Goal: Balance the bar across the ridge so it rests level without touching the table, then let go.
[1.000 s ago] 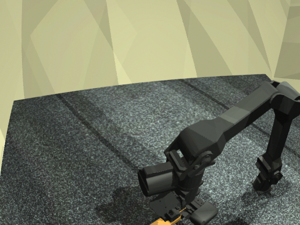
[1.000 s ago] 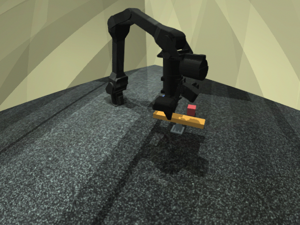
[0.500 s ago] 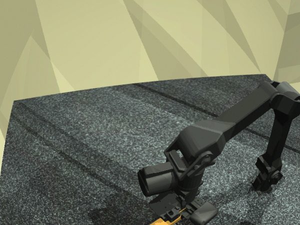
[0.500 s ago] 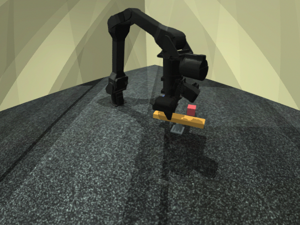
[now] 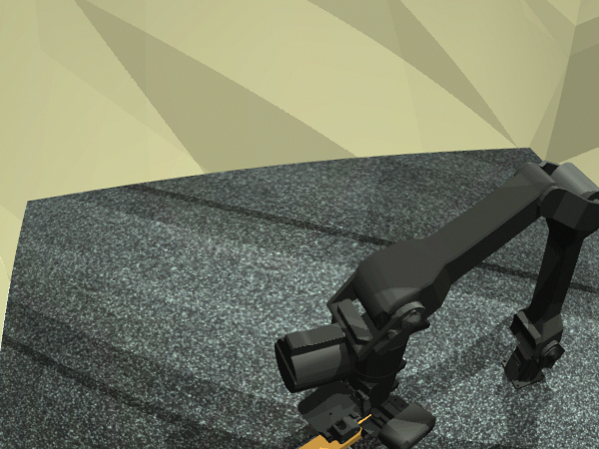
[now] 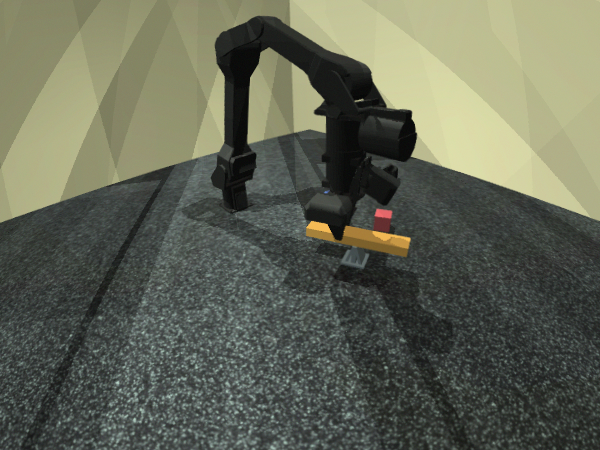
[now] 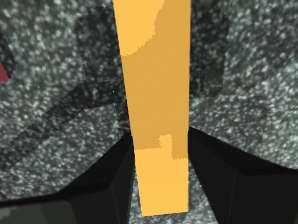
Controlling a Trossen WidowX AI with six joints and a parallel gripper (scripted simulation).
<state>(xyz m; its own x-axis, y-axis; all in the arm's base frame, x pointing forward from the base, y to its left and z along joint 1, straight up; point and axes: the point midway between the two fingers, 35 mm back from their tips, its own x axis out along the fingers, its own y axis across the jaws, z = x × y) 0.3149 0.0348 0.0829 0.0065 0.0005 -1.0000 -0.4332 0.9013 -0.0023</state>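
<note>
Right now the orange bar is 30 mm ahead of my gripper tip and 10 mm to the left of it. Also, from my gripper tip: blue block: 160 mm behind, 160 mm to the left, 40 mm below; then red cube: 10 mm behind, 140 mm to the left, 30 mm below.
</note>
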